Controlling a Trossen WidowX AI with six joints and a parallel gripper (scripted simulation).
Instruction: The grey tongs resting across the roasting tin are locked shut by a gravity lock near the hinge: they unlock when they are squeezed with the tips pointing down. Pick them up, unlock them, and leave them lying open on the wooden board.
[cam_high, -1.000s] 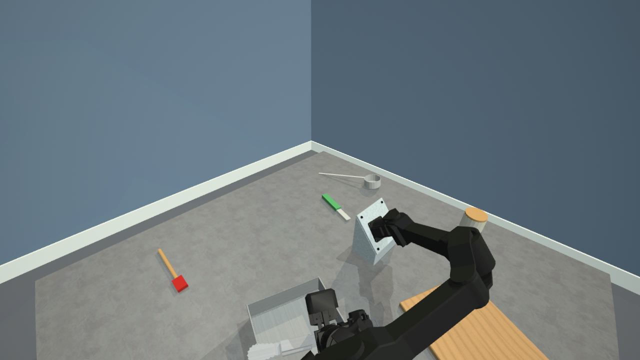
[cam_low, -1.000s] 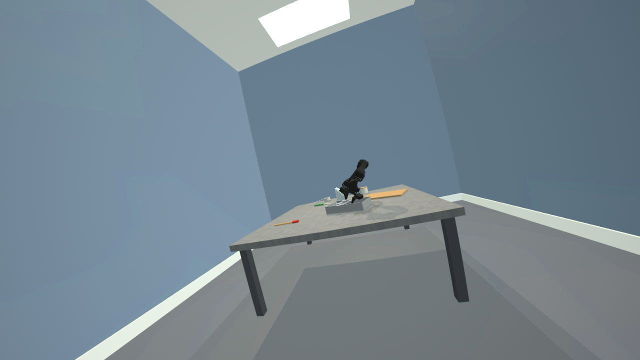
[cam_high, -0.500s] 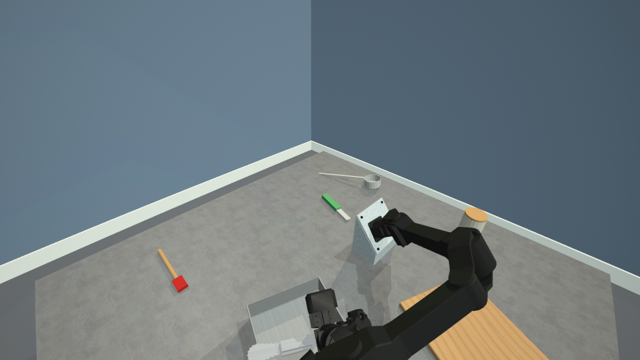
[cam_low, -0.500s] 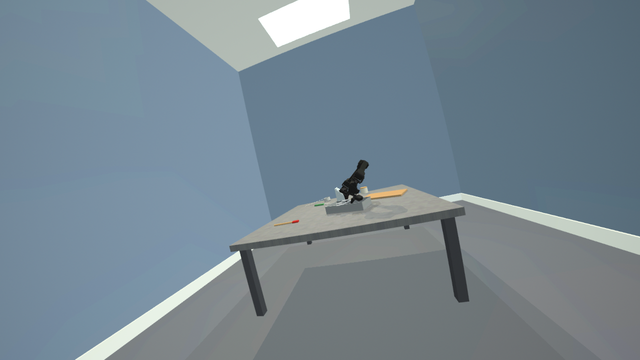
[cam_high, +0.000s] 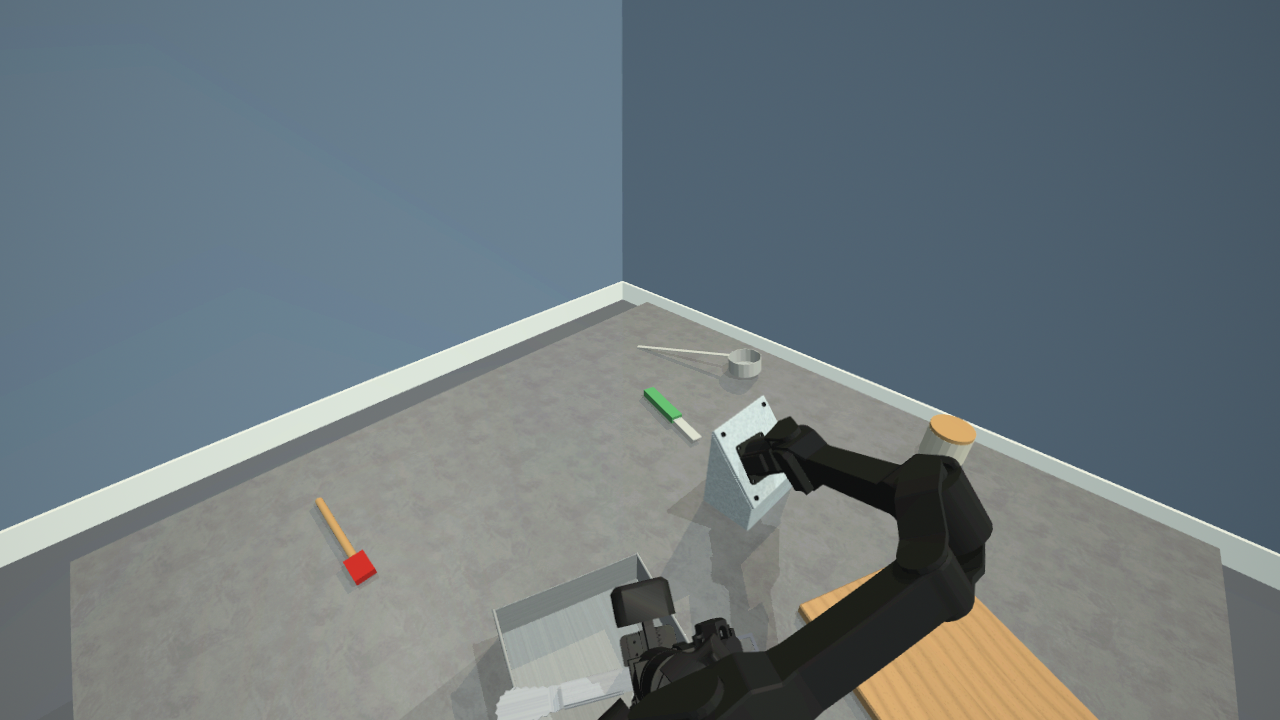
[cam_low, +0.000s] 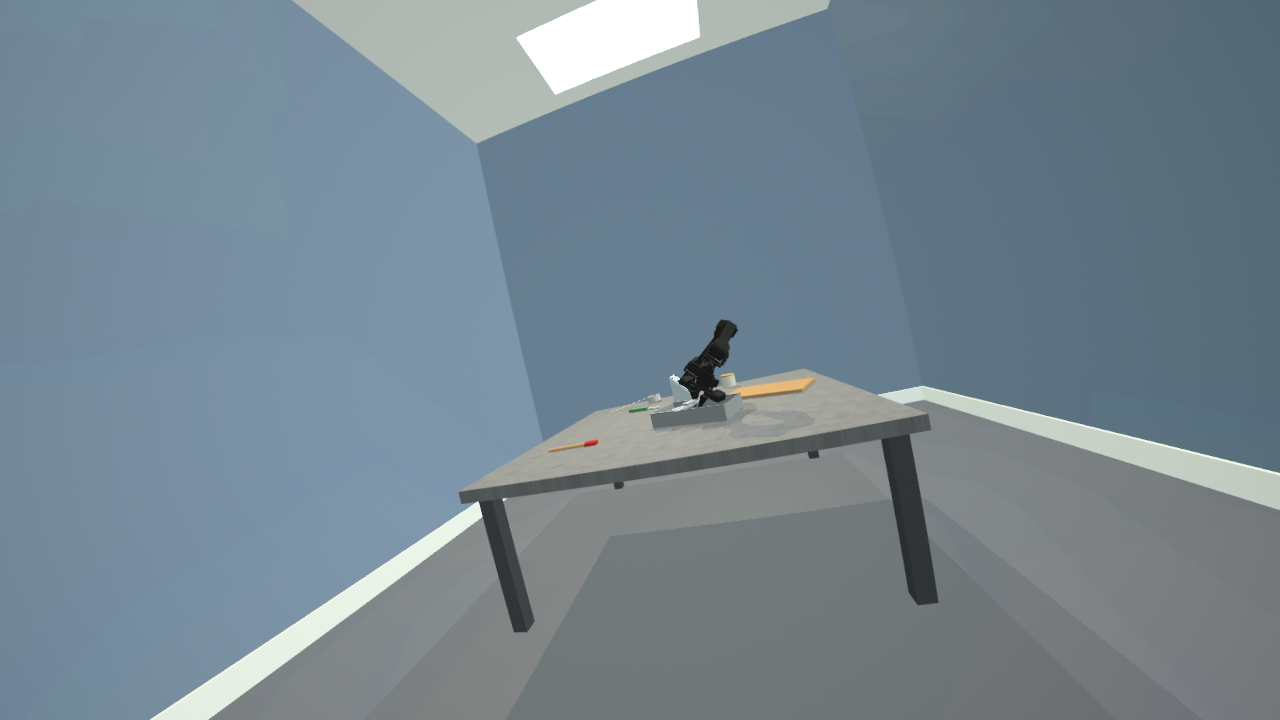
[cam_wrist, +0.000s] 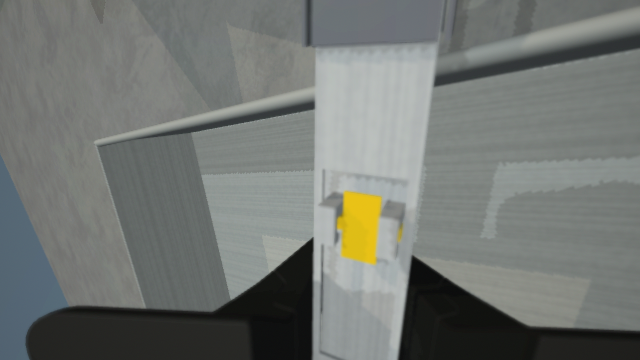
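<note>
Now: the roasting tin 5 cm ahead of my gripper tip and 1 cm to the left of it. From my gripper tip the other things lie so: wooden lid 70 cm behind, 7 cm to the left; then yellow lock piece 3 cm to the left, 3 cm above, 2 cm behind; then wooden board 28 cm to the left, 27 cm behind, 2 cm below.
</note>
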